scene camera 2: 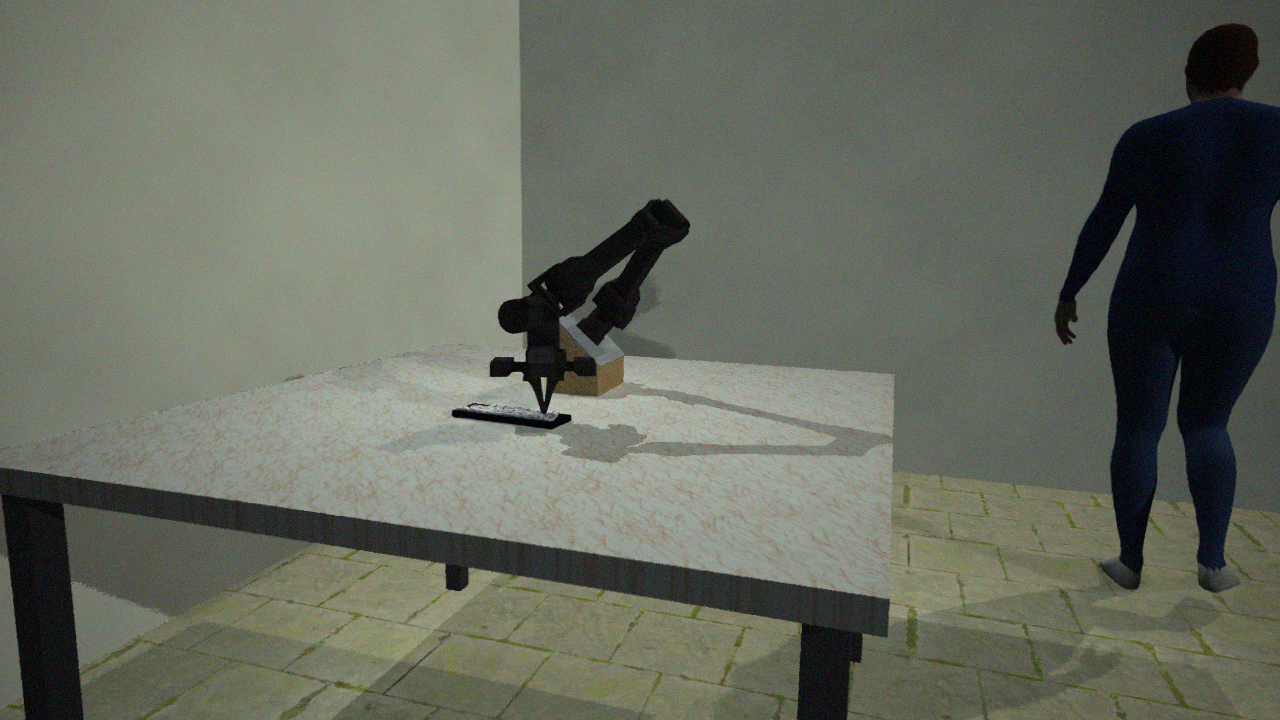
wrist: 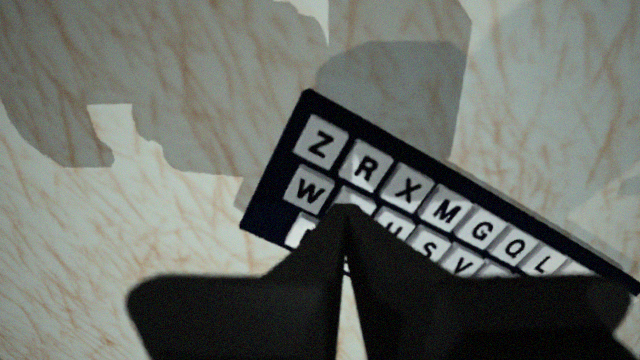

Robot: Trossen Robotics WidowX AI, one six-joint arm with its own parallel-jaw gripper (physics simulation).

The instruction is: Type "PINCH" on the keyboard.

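Where they show: gripper, between the fingertips: (scene camera 2: 544, 413) (wrist: 343, 213); arm's base, origin of its link: (scene camera 2: 590, 332).
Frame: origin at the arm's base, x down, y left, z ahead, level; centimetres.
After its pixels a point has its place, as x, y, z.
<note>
A dark keyboard (scene camera 2: 562, 420) @(11.5, 3.7, 35.3) (wrist: 272, 210) @(11.1, 3.0, 33.4) with pale letter keys lies flat on the table and runs diagonally in the wrist view. My gripper (scene camera 2: 545, 411) @(10.6, 0.0, 34.4) (wrist: 343, 213) @(10.6, 0.0, 34.4) is shut and empty, pointing down at the keyboard. In the wrist view its tips cover most of the key between W (wrist: 309, 192) @(10.6, 1.7, 35.0) and U (wrist: 394, 227) @(10.6, -2.3, 34.4); that key's letter is hidden. In the scene view the tips are at the key tops near the keyboard's right end; I cannot tell whether they press a key. Z (wrist: 321, 143) @(10.6, 1.7, 37.1), R (wrist: 365, 166) @(10.6, -0.2, 36.7) and X (wrist: 408, 189) @(10.6, -2.2, 36.2) show in the row above. The fingers hide the lower keys.
The arm's wooden base block (scene camera 2: 590, 376) @(8.1, 2.6, 9.8) stands behind the keyboard on the speckled table (scene camera 2: 733, 510) @(12.4, 36.7, 72.0). Shadows of the arm fall across the table top. A person (scene camera 2: 1194, 241) in blue stands on the floor to the right, away from the table.
</note>
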